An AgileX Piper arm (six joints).
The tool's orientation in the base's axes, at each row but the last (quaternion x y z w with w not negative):
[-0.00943, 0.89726, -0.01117, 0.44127]
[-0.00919, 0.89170, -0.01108, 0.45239]
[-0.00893, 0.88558, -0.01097, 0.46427]
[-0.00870, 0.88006, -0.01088, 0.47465]
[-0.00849, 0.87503, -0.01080, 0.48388]
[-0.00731, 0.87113, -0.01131, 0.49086]
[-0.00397, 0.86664, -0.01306, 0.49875]
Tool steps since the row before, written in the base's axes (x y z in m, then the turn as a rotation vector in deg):
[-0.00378, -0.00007, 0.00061, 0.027, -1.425, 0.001]
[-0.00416, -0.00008, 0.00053, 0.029, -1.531, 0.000]
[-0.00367, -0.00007, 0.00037, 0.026, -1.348, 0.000]
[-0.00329, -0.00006, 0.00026, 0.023, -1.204, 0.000]
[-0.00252, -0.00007, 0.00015, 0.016, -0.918, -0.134]
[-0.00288, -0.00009, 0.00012, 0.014, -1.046, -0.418]
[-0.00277, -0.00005, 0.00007, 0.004, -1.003, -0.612]
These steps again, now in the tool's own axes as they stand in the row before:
[0.00183, -0.00006, -0.00337, 0.021, -1.425, 0.037]
[0.00203, -0.00007, -0.00367, 0.023, -1.531, 0.041]
[0.00178, -0.00006, -0.00323, 0.020, -1.348, 0.036]
[0.00159, -0.00005, -0.00289, 0.018, -1.204, 0.032]
[0.00121, -0.00006, -0.00221, 0.128, -0.914, 0.095]
[0.00139, -0.00009, -0.00252, 0.375, -1.034, 0.242]
[0.00133, -0.00007, -0.00243, 0.547, -0.986, 0.330]

